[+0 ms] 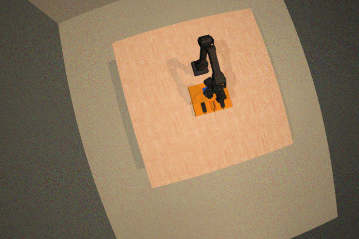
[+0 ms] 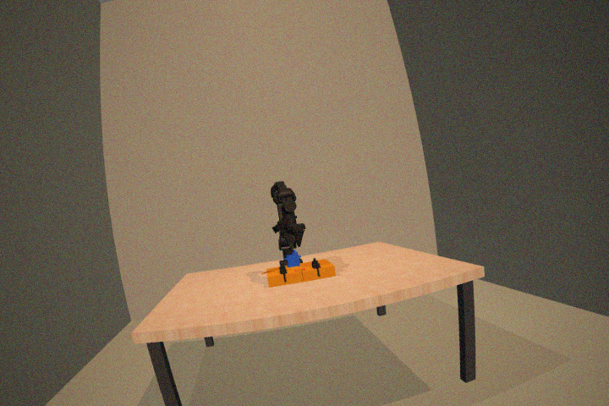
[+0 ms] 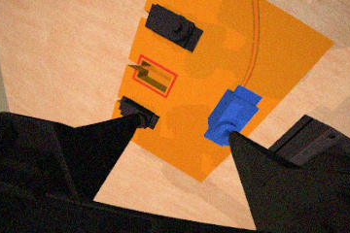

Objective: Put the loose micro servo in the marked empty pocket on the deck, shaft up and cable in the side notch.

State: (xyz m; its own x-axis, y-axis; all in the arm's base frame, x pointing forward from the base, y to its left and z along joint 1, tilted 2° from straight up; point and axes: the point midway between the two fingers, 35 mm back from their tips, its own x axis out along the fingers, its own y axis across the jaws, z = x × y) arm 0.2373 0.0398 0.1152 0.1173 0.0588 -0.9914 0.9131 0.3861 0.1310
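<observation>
Now: the robot deck 120 mm below my gripper tip and 30 mm behind it.
</observation>
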